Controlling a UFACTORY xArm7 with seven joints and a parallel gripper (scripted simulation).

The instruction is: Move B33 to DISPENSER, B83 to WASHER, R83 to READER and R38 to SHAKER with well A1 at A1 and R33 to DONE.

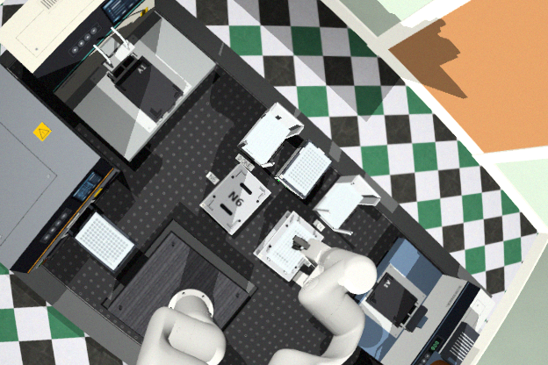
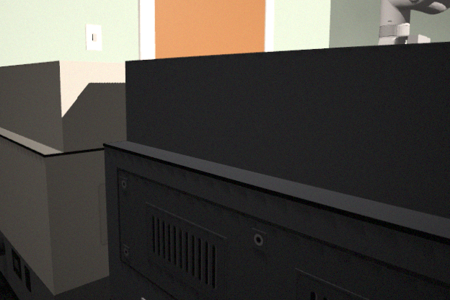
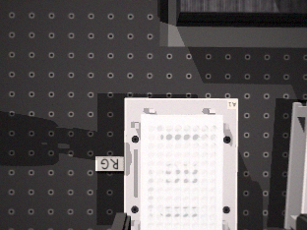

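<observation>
My hand is 17 cm above the regrip nest RG. From my hand the other things lie so: dark reader nest 40 cm to the left, 31 cm behind, 12 cm below; N6 nest 20 cm to the left, 19 cm below.
</observation>
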